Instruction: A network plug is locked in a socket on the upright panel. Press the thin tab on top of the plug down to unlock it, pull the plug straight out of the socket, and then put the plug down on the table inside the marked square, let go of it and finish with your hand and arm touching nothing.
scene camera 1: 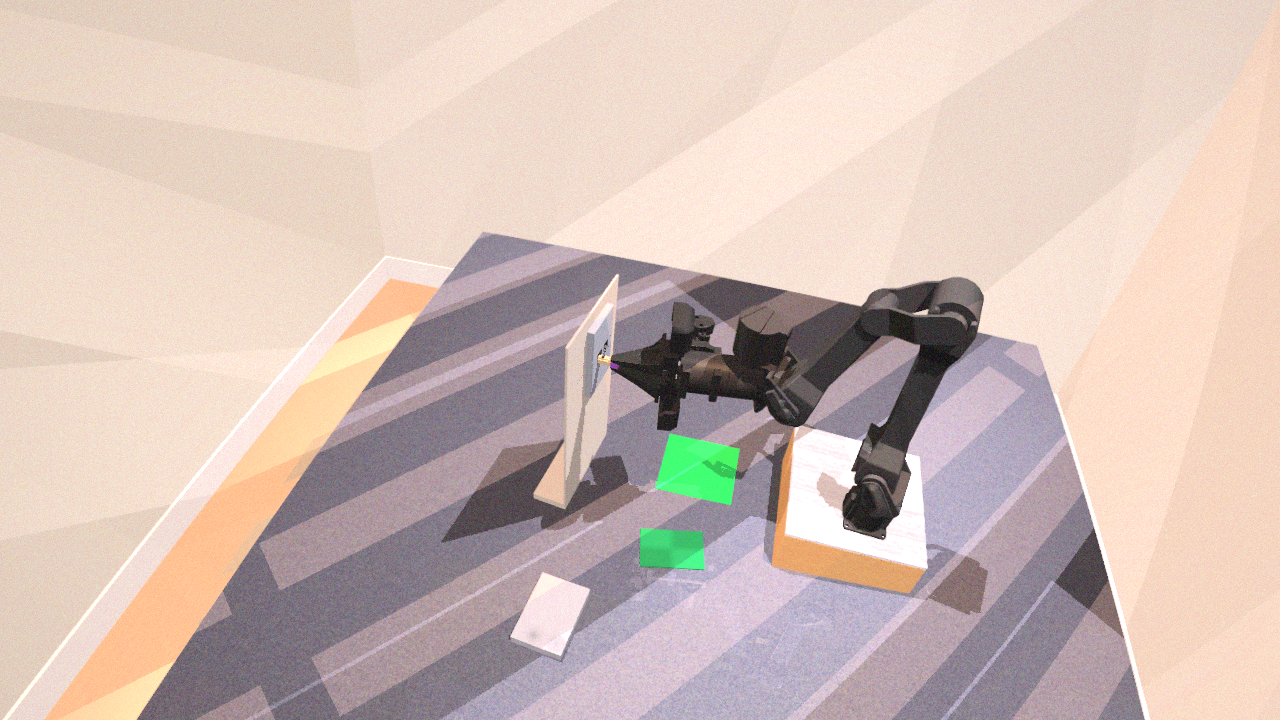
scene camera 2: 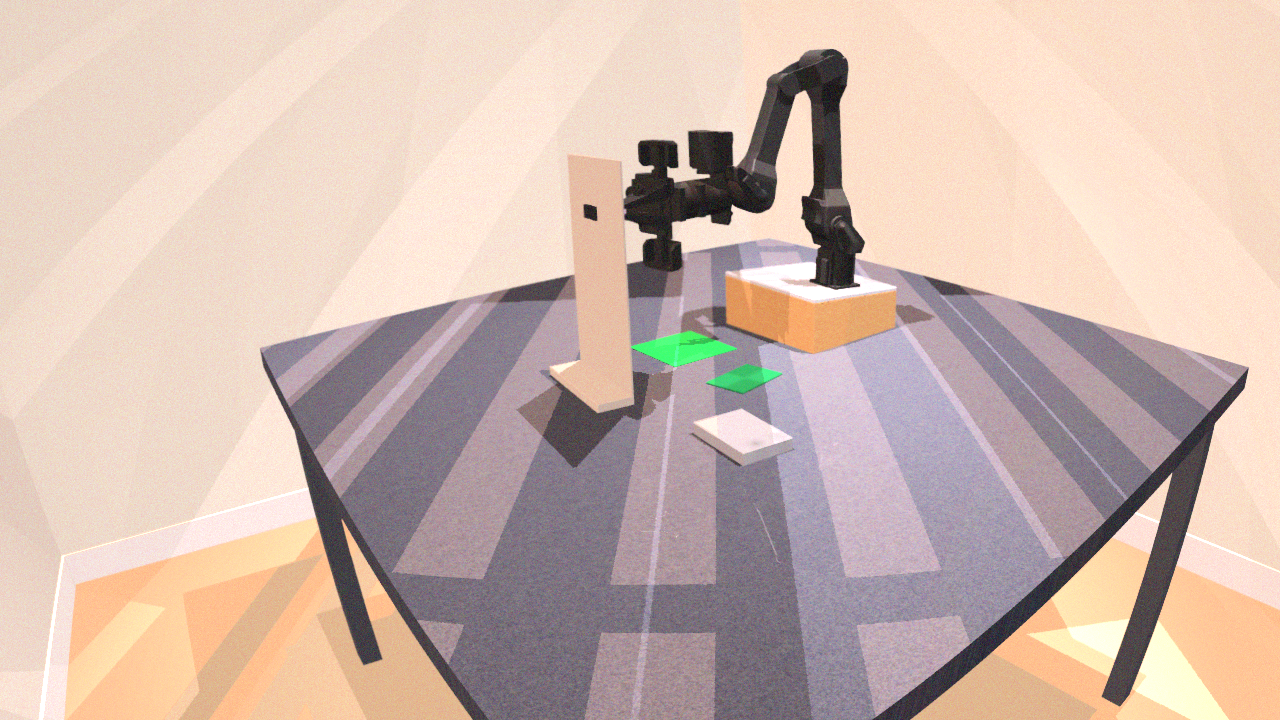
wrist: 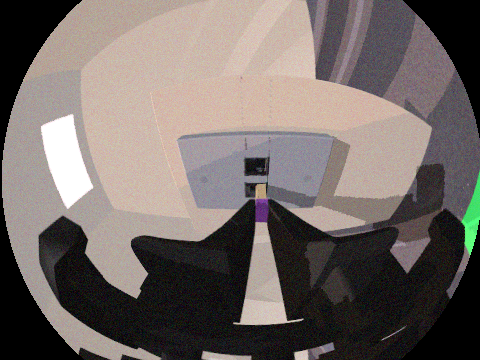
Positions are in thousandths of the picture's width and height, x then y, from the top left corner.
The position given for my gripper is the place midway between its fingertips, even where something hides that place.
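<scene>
Through scene camera 1 I find my gripper (scene camera 1: 477, 503) and, in the same view, a panel (scene camera 1: 459, 533). Scene camera 2 gives me the panel (scene camera 2: 471, 524) as well as my gripper (scene camera 2: 481, 295). And the wrist view has them too: my gripper (wrist: 543, 568), together with the panel (wrist: 703, 438).
</scene>
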